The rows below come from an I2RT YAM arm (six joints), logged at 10 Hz.
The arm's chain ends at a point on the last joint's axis. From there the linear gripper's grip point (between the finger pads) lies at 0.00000 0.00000 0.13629 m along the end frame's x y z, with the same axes.
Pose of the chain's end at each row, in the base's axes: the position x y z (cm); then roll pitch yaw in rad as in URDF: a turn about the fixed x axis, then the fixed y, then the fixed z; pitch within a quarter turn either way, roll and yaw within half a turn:
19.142 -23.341 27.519 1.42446 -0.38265 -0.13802
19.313 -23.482 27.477 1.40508 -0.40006 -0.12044
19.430 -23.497 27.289 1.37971 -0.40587 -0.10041
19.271 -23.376 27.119 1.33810 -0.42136 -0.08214
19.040 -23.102 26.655 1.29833 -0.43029 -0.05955
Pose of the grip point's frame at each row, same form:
16.552 -36.594 29.363 1.42446 -0.38265 -0.13802
16.829 -36.722 29.548 1.40508 -0.40006 -0.12044
17.072 -36.708 29.667 1.37971 -0.40587 -0.10041
16.902 -36.487 29.987 1.33810 -0.42136 -0.08214
16.732 -36.114 29.988 1.29833 -0.43029 -0.05955

